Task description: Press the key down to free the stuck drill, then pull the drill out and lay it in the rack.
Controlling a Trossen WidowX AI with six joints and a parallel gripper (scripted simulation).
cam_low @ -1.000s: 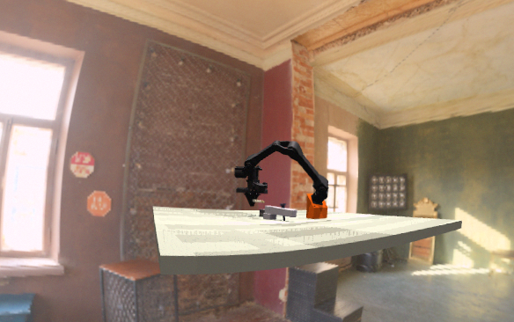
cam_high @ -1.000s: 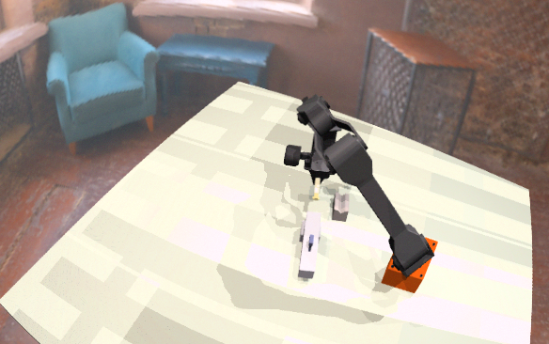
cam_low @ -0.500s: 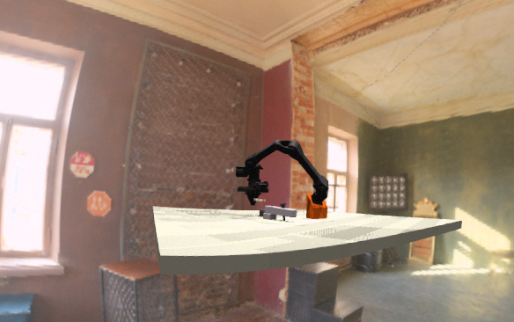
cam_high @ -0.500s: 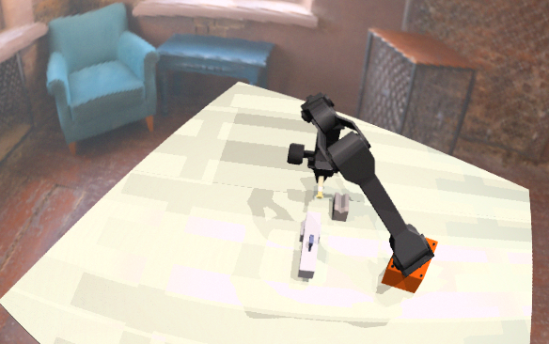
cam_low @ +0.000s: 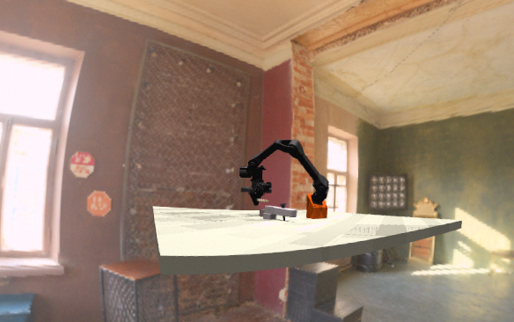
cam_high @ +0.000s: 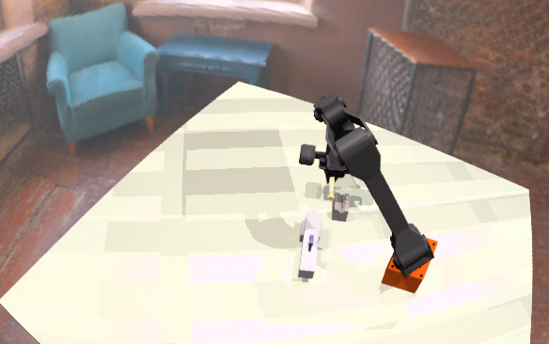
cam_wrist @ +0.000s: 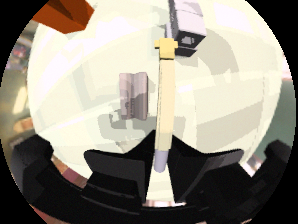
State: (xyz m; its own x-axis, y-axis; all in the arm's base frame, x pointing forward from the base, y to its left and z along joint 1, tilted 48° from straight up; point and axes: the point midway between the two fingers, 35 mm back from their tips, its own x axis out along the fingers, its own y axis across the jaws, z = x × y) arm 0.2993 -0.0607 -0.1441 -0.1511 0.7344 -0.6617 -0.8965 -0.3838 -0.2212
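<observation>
The grey rack is 50 mm behind my gripper tip, 40 mm below it and 20 mm to the left of it. Also, from my gripper tip: blue key (230 mm to the left, 70 mm behind, 10 mm below); then drill (40 mm to the left, 30 mm above, 20 mm behind); then grey block (200 mm to the left, 50 mm behind, 20 mm below).
</observation>
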